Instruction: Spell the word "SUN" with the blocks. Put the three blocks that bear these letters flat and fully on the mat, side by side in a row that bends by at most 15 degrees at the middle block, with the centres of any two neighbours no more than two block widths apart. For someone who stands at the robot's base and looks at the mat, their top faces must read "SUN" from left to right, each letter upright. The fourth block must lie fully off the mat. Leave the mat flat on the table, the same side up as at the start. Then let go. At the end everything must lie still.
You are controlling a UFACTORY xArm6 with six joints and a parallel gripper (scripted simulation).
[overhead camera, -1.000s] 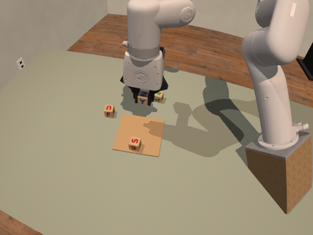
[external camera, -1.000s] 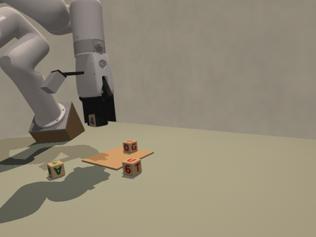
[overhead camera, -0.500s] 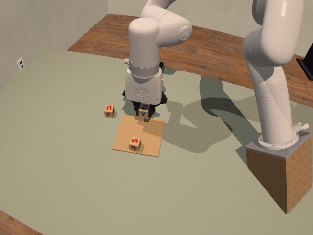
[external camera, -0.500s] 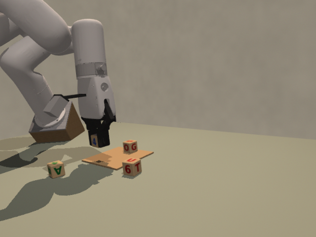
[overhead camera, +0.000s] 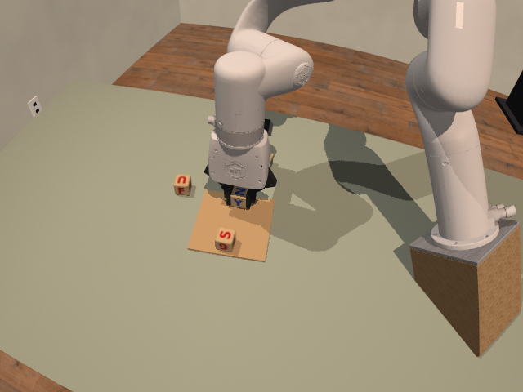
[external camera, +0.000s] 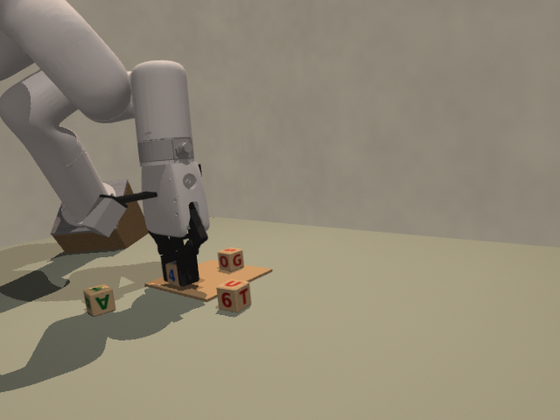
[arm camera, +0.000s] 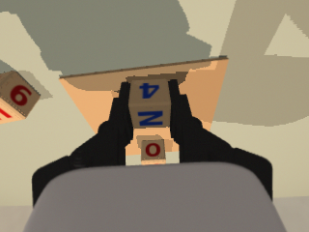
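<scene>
Now: the N block 1 cm below my hand. Also, from my hand: U block: 12 cm ahead, 2 cm to the right, 2 cm below; tan mat: 5 cm to the left, 3 cm below, 1 cm ahead; S block: 10 cm to the left, 1 cm below, 1 cm ahead.
</scene>
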